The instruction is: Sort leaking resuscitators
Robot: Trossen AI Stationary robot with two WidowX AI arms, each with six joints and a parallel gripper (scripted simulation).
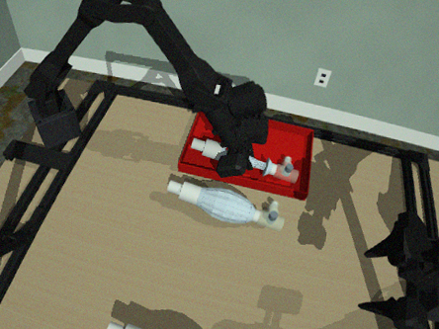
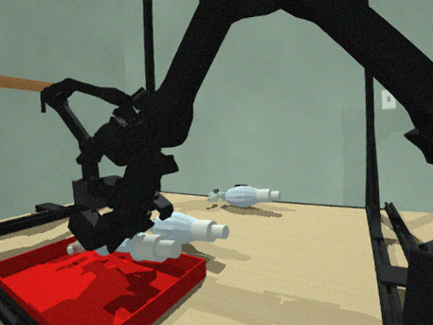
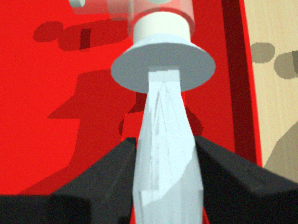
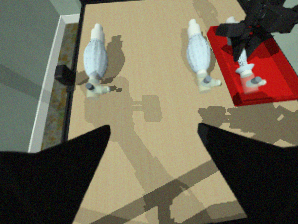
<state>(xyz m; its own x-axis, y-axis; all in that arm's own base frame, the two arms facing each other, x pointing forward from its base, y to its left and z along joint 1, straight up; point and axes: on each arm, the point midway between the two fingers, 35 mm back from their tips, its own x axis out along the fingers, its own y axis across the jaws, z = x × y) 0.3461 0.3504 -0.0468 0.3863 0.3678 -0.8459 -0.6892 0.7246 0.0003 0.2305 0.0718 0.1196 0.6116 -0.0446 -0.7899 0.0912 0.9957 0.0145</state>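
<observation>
My left gripper is now 60 mm short of the red tray, 50 mm above it and 10 mm to the right of it.
</observation>
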